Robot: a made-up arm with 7 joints. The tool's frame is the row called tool. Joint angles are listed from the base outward. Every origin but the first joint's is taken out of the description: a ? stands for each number. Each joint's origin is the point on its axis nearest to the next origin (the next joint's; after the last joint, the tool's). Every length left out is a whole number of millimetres.
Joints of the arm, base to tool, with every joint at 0 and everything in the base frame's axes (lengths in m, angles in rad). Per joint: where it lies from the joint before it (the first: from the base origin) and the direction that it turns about. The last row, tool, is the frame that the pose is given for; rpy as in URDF.
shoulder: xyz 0.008 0.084 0.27 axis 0 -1 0
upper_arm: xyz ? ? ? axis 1 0 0
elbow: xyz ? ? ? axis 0 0 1
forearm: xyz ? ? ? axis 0 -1 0
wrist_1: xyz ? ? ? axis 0 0 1
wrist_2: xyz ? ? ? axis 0 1 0
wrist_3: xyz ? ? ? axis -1 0 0
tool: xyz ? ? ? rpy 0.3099 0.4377 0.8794
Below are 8 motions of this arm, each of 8 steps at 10 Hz.
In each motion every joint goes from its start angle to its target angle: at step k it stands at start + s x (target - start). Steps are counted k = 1, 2, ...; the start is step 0. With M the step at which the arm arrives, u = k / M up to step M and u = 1 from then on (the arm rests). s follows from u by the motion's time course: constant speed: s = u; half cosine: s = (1 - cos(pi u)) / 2; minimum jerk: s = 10 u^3 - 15 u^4 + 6 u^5.
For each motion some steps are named. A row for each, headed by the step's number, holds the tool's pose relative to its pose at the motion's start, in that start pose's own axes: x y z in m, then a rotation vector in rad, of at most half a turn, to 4 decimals.
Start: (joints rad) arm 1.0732 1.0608 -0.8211 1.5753 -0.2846 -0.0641 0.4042
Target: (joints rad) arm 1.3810 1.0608 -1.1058 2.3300 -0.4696 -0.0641 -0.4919
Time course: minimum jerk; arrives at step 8
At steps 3, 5, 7, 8:
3: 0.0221 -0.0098 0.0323 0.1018 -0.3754 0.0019
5: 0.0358 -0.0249 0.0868 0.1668 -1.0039 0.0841
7: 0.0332 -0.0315 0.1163 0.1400 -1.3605 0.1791
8: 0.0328 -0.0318 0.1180 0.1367 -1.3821 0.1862

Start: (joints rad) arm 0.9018 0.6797 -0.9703 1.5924 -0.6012 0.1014 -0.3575
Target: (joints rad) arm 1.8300 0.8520 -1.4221 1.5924 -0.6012 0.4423 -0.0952
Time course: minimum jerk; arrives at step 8
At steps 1, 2, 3, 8:
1: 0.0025 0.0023 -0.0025 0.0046 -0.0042 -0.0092
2: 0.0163 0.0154 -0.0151 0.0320 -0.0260 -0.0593
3: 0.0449 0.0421 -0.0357 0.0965 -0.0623 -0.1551
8: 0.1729 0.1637 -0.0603 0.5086 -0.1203 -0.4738

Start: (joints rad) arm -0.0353 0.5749 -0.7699 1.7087 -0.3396 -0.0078 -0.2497
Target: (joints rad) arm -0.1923 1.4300 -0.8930 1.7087 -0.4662 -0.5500 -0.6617
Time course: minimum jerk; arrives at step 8
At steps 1, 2, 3, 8:
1: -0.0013 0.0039 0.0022 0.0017 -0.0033 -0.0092
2: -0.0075 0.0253 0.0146 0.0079 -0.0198 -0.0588
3: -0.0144 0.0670 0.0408 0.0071 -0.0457 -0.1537
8: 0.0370 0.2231 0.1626 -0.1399 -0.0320 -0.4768

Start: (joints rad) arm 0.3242 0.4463 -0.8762 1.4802 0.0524 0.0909 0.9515
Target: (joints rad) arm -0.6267 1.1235 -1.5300 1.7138 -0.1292 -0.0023 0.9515
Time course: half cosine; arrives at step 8
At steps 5, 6, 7, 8:
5: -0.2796 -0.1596 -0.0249 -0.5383 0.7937 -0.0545
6: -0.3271 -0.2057 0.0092 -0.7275 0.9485 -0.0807
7: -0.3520 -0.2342 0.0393 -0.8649 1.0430 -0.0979
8: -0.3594 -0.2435 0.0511 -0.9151 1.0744 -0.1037

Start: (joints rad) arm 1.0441 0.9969 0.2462 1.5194 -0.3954 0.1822 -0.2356
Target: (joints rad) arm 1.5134 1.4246 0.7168 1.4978 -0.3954 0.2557 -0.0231
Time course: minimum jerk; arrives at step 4
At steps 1, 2, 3, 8:
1: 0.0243 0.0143 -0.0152 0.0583 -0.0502 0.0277
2: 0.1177 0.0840 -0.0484 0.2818 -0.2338 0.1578
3: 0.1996 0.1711 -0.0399 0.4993 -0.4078 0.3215
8: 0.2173 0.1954 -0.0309 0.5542 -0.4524 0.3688

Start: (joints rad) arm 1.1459 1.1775 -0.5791 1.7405 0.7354 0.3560 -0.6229
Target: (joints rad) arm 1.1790 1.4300 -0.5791 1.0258 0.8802 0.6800 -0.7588
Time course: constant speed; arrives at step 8
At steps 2, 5, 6, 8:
2: 0.0226 0.0308 -0.0154 0.2938 0.0037 0.0188
5: 0.0597 0.0861 -0.0259 0.7273 0.0030 0.0776
6: 0.0725 0.1063 -0.0255 0.8692 0.0022 0.1059
8: 0.0983 0.1482 -0.0179 1.1476 0.0016 0.1767

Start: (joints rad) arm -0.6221 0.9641 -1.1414 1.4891 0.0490 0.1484 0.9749
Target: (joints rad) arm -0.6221 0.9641 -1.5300 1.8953 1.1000 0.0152 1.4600
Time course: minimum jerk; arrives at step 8
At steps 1, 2, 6, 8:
1: 0.0001 -0.0008 -0.0007 -0.0224 -0.0009 -0.0088
2: 0.0004 -0.0052 -0.0044 -0.1448 -0.0048 -0.0578
6: -0.0057 -0.0648 -0.0460 -1.2885 -0.0130 -0.5077
8: -0.0086 -0.0754 -0.0507 -1.4419 -0.0177 -0.5580

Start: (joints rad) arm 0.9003 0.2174 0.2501 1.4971 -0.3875 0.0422 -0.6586
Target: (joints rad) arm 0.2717 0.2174 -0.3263 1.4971 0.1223 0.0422 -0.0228
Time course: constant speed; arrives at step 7
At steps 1, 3, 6, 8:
1: -0.0177 0.0245 0.0168 -0.0849 0.1866 -0.0926
3: -0.0464 0.0772 0.0557 -0.2319 0.5841 -0.2532
6: -0.0687 0.1624 0.1284 -0.3938 1.2311 -0.4033
8: -0.0692 0.1914 0.1566 -0.4311 1.4568 -0.4203

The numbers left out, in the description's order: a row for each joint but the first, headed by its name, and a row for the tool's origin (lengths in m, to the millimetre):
upper_arm: 0.048 0 0.025
elbow: 0 -0.028 -0.356
forearm: 0.006 -0.048 0
wrist_1: 0.005 0 -0.158
wrist_2: -0.012 0.031 0
wrist_3: 0.031 0 -0.006
tool: 0 0.019 0.013

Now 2 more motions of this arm.
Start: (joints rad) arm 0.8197 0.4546 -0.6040 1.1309 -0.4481 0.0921 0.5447
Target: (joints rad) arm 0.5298 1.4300 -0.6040 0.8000 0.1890 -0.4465 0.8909
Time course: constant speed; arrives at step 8
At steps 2, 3, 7, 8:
2: -0.0843 0.0839 -0.0049 -0.0309 0.1943 -0.0004
3: -0.1246 0.1263 0.0058 -0.0372 0.2794 0.0097
7: -0.2429 0.2845 0.1294 0.0224 0.5292 0.0658
8: -0.2562 0.3175 0.1763 0.0604 0.5699 0.0714

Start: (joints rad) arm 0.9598 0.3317 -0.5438 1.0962 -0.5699 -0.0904 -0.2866
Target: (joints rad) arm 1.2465 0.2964 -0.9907 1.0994 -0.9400 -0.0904 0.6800
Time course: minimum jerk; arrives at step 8
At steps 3, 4, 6, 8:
3: 0.0272 -0.0181 -0.0054 -0.1913 0.0645 -0.2983
4: 0.0472 -0.0337 -0.0076 -0.3052 0.1249 -0.5598
6: 0.0754 -0.0610 -0.0073 -0.4009 0.2571 -1.0424
8: 0.0810 -0.0677 -0.0067 -0.4018 0.2984 -1.1694

